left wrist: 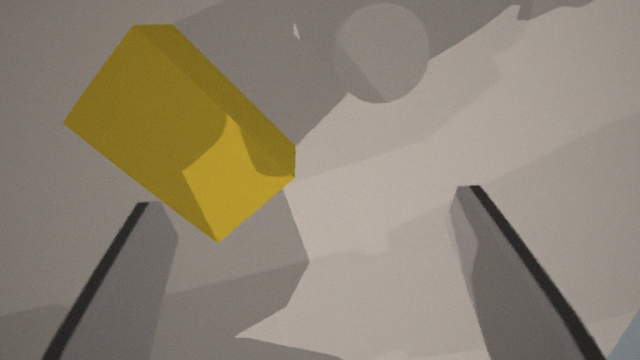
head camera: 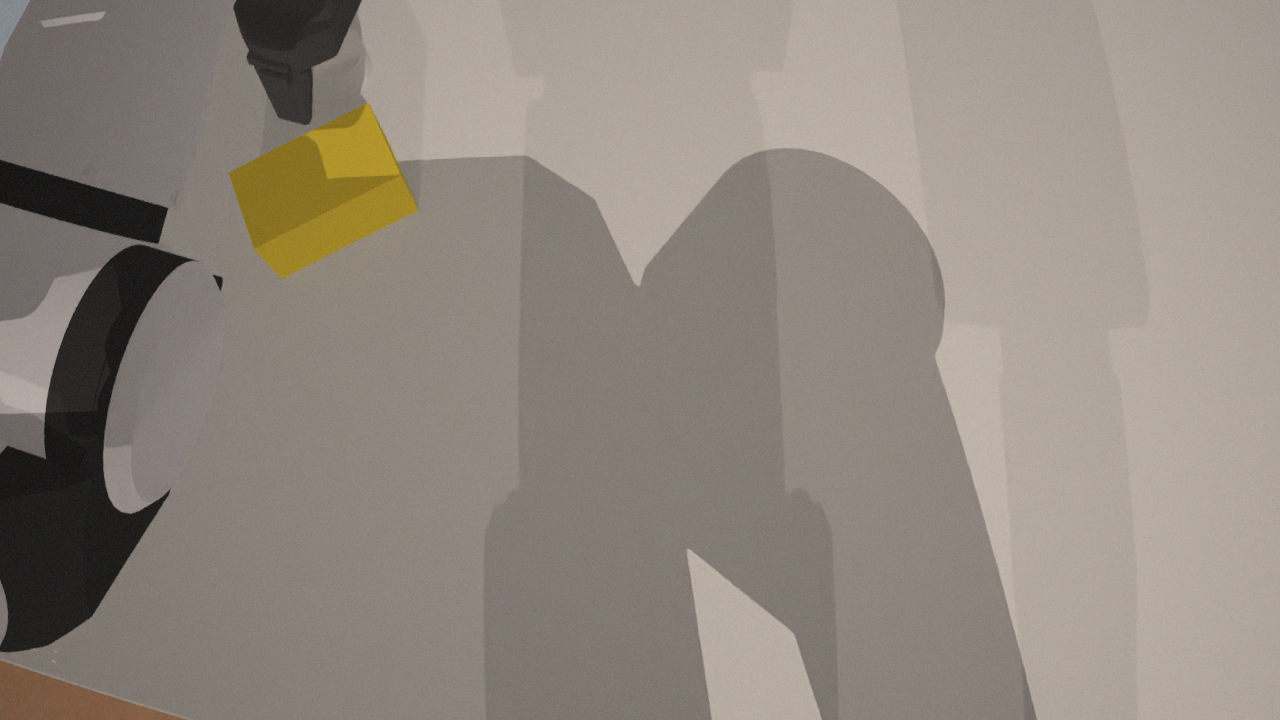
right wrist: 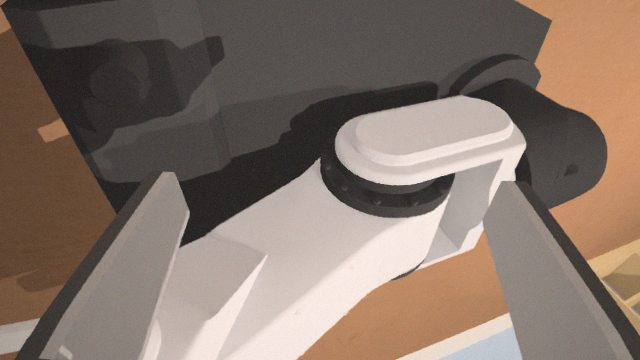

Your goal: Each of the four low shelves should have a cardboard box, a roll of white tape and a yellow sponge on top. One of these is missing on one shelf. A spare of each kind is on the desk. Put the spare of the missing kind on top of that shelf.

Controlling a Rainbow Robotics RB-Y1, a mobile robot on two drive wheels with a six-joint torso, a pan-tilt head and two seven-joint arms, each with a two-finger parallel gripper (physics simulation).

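Places are measured from the robot's base along level axes (x left, y ahead, z down), in centimetres.
Pixels of known places: left gripper, fingertip midpoint: [left wrist: 311, 212] [head camera: 328, 40]; right gripper, fingertip midpoint: [right wrist: 336, 197].
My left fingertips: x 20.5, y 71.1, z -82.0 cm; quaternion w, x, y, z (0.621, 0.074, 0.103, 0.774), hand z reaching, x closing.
Observation:
For each thing: its middle in the pictures, then the offset to it from my left fingertips. "*": a spot on its surface instead. Level surfaces: height alone.
- yellow sponge, body centre: [left wrist: 193, 135] [head camera: 323, 191] dy -6.0, dx +1.9, dz +7.6 cm
- white desk, its level: dz +9.8 cm
- white tape, body centre: [left wrist: 377, 53] [head camera: 333, 63] dy +4.9, dx +3.4, dz +8.6 cm
- Brown floor, its level: dz +81.9 cm
- white robot part, surface spot: [right wrist: 325, 225] * dy -84.8, dx -25.7, dz +48.8 cm
A yellow sponge [head camera: 313, 201] [left wrist: 150, 100] lies on the white desk [head camera: 1208, 402] [left wrist: 550, 150], at the upper left in the head view and left of centre in the left wrist view. A roll of white tape [head camera: 343, 73] [left wrist: 382, 52] lies beside it, partly hidden behind the left gripper in the head view and in full at the top of the left wrist view. My left gripper [head camera: 293, 98] [left wrist: 311, 212] is open above the desk, with the sponge near one fingertip and neither object between its fingers. My right gripper [right wrist: 336, 197] is open and empty, away from the desk. No cardboard box or low shelf with its objects can be made out.
Shadows of the robot fall across the desk. Brown floor [head camera: 71, 698] [right wrist: 400, 310] shows past the desk's lower left edge in the head view. The right wrist view shows my dark base [right wrist: 310, 50] and a white robot part [right wrist: 325, 225], with a pale wooden structure [right wrist: 617, 257] at the right edge.

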